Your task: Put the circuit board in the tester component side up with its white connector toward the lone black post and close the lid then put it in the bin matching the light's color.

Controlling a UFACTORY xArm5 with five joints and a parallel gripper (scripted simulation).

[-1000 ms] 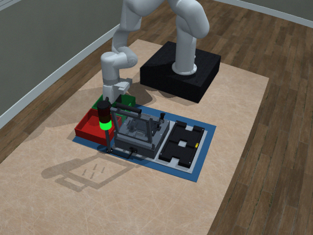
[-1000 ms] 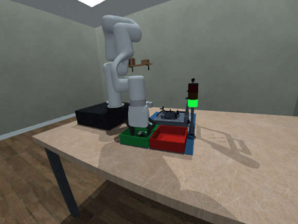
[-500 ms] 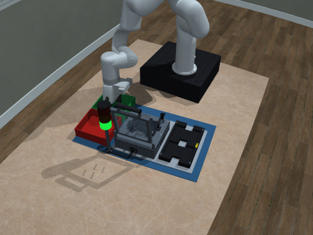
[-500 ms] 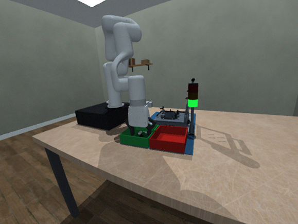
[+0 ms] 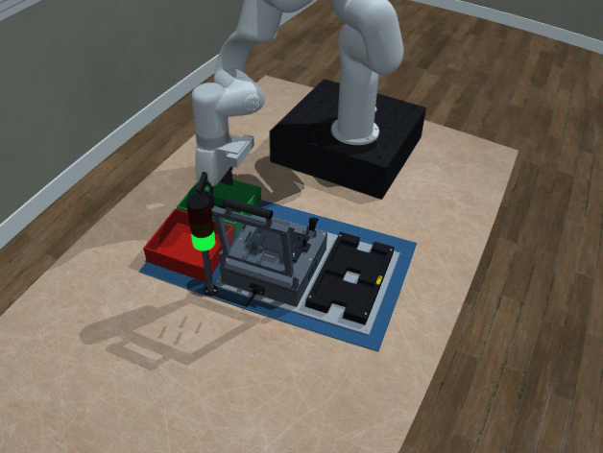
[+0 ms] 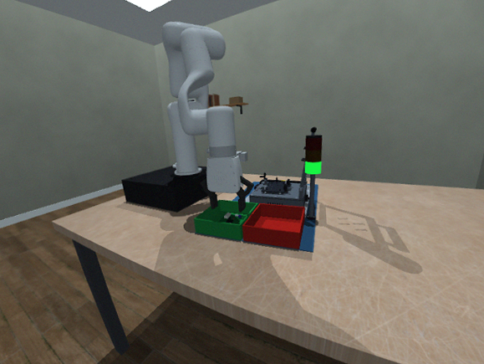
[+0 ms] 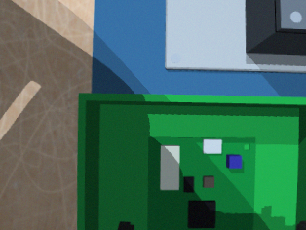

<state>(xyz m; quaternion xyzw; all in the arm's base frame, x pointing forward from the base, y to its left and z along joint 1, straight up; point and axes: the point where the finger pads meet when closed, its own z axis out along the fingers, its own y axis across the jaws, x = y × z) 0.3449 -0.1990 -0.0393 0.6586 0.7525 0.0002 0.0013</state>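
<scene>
My hand is 50 mm above the green bin. Also, from my hand: green circuit board 50 mm below; red bin 150 mm ahead, 20 mm to the left, 50 mm below; black latch 10 mm ahead, 260 mm to the left, 30 mm above.
</scene>
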